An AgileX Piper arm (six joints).
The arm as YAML. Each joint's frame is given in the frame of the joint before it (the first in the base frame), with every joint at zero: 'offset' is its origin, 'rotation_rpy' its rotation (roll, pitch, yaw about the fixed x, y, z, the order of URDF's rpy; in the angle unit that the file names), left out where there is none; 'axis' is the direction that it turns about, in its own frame. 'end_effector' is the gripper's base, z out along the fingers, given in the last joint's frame.
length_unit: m
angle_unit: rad
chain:
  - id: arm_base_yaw
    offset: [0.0, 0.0, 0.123]
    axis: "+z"
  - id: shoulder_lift
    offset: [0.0, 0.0, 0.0]
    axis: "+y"
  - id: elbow
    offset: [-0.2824, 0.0, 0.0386]
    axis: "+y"
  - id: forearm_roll
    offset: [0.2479, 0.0, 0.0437]
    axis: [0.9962, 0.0, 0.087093]
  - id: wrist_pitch
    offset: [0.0, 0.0, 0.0]
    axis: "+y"
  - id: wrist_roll
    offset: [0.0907, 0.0, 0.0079]
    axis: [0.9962, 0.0, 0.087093]
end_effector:
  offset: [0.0, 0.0, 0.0]
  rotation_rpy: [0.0, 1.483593, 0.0]
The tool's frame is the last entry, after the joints.
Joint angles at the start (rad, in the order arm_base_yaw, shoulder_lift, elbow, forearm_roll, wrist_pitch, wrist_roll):
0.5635, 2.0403, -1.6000, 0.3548, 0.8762, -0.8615
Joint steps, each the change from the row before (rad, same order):
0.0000, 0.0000, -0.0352, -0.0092, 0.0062, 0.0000
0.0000, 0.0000, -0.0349, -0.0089, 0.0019, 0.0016
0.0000, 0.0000, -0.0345, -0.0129, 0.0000, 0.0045
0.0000, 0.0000, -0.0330, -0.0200, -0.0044, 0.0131
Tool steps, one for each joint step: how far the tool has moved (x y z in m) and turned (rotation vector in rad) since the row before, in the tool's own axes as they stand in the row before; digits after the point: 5 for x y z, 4 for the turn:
-0.00695, -0.00329, -0.00697, 0.0200, -0.0180, -0.0152
-0.00707, -0.00359, -0.00697, 0.0232, -0.0206, -0.0131
-0.00684, -0.00393, -0.00693, 0.0266, -0.0192, -0.0123
-0.00635, -0.00450, -0.00666, 0.0328, -0.0169, -0.0075

